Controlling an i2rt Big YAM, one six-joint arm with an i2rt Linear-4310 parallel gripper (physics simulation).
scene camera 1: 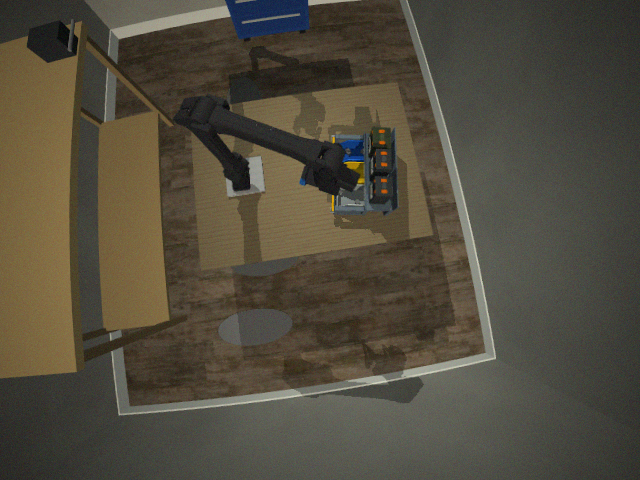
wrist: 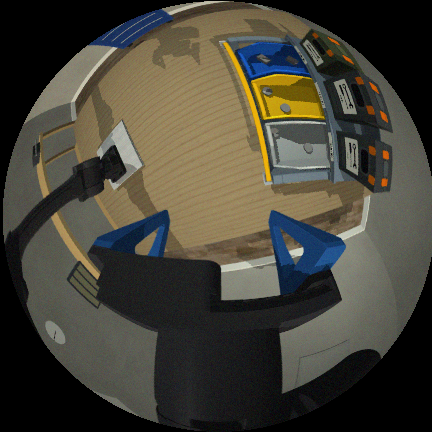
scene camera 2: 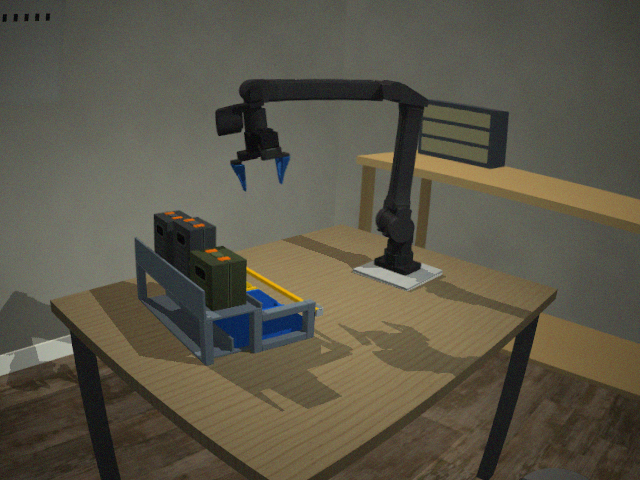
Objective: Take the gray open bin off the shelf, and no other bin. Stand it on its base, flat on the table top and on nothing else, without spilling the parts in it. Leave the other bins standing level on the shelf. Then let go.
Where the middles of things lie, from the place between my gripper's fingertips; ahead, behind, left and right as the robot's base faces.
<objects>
I see the gray bin (wrist: 286, 150) 17 cm ahead of my hand and 21 cm below it. Also, from my hand: blue bin (scene camera 2: 237, 327): 21 cm ahead, 23 cm to the left, 21 cm below; then yellow bin (wrist: 299, 92): 19 cm ahead, 11 cm to the left, 21 cm below; then green case (scene camera 2: 221, 273): 30 cm ahead, 21 cm to the left, 11 cm below.
</objects>
